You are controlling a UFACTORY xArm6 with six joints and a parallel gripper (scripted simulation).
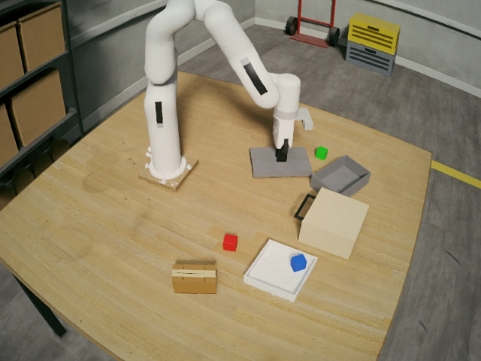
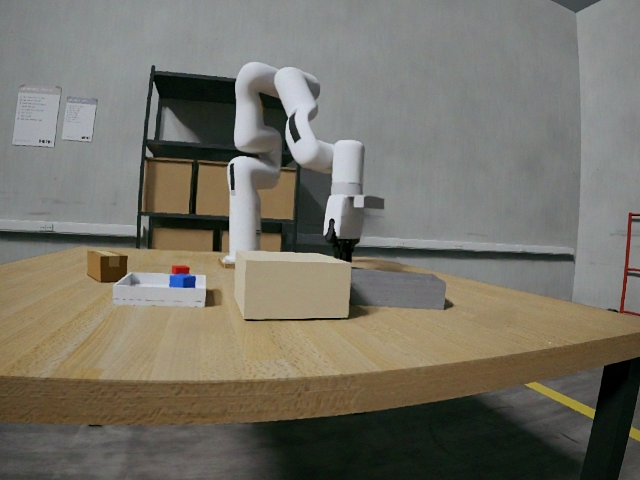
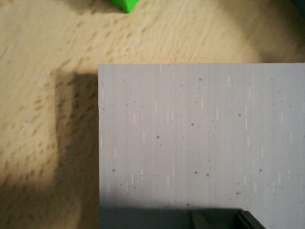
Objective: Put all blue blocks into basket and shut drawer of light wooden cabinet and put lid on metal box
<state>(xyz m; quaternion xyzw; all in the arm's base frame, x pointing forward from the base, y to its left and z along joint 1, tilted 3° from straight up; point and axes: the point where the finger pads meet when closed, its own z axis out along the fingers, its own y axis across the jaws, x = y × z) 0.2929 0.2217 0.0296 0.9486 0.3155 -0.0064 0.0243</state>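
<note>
Right now the metal box is 21 cm ahead of my hand, 4 cm to the left of it and 3 cm below it. Round my hand: grey lid (3 cm below); then red block (37 cm to the right, 5 cm ahead, 4 cm below); then light wooden cabinet (27 cm ahead, 17 cm to the right, 2 cm below).
</note>
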